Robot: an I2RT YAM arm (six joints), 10 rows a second.
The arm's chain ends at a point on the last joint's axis. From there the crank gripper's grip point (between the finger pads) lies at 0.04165 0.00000 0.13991 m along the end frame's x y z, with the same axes.
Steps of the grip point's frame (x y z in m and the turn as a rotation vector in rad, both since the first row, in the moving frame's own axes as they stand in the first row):
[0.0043, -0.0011, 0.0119, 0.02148, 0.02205, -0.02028]
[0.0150, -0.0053, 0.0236, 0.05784, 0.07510, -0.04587]
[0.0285, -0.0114, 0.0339, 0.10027, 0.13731, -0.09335]
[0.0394, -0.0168, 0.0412, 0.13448, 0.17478, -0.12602]
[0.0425, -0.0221, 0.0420, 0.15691, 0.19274, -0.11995]
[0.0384, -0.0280, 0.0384, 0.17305, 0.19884, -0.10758]
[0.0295, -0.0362, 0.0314, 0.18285, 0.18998, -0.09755]
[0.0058, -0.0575, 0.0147, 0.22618, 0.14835, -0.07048]
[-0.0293, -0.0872, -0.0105, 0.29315, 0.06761, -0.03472]
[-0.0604, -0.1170, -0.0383, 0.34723, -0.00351, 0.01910]
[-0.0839, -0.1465, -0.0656, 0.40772, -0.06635, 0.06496]
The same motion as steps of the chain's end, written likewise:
[0.0013, 0.0028, 0.0129, 0.02148, 0.02205, -0.02028]
[0.0049, 0.0048, 0.0274, 0.05784, 0.07510, -0.04587]
[0.0106, 0.0070, 0.0418, 0.10027, 0.13731, -0.09335]
[0.0173, 0.0081, 0.0521, 0.13448, 0.17478, -0.12602]
[0.0182, 0.0055, 0.0546, 0.15691, 0.19274, -0.11995]
[0.0133, 0.0011, 0.0518, 0.17305, 0.19884, -0.10758]
[0.0055, -0.0064, 0.0444, 0.18285, 0.18998, -0.09755]
[-0.0130, -0.0233, 0.0262, 0.22618, 0.14835, -0.07048]
[-0.0378, -0.0456, -0.0012, 0.29315, 0.06761, -0.03472]
[-0.0604, -0.0701, -0.0302, 0.34723, -0.00351, 0.01910]
[-0.0765, -0.0929, -0.0571, 0.40772, -0.06635, 0.06496]

